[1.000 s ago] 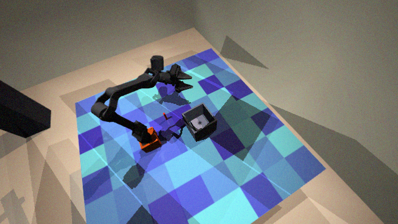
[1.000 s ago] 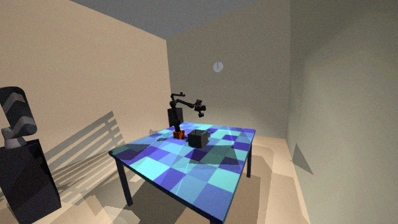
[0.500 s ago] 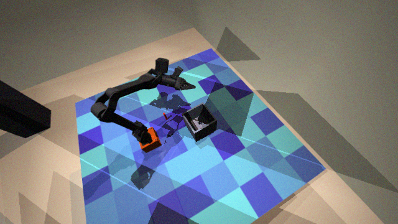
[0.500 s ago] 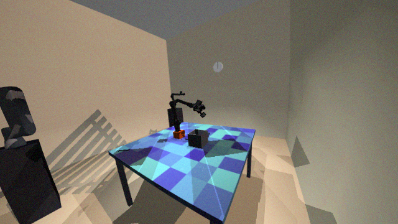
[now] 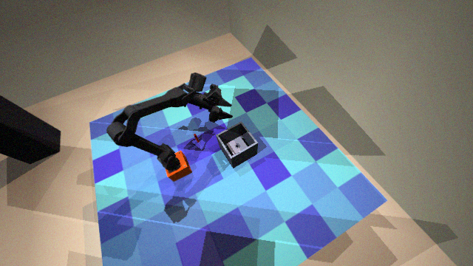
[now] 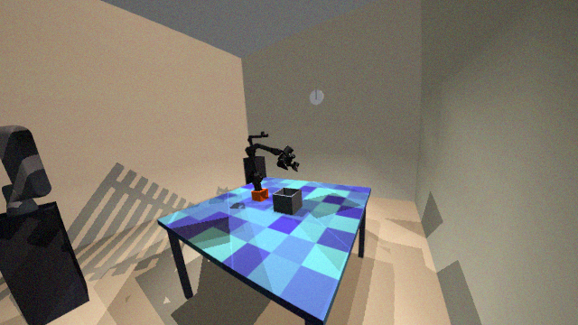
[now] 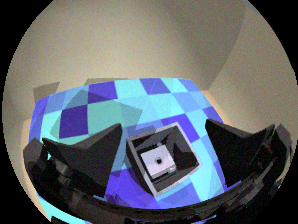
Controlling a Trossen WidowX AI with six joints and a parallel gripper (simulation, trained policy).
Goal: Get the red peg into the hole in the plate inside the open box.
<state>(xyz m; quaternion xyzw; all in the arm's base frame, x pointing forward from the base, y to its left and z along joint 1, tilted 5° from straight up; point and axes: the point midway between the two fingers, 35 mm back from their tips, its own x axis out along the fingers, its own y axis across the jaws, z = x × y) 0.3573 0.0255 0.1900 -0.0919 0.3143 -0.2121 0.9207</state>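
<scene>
Right now my gripper tip is 24 cm above the red peg, 20 cm past it and 11 cm to the right of it. The rest, counted from my gripper tip: plate (24 cm below, 6 cm to the right, 2 cm behind).
</scene>
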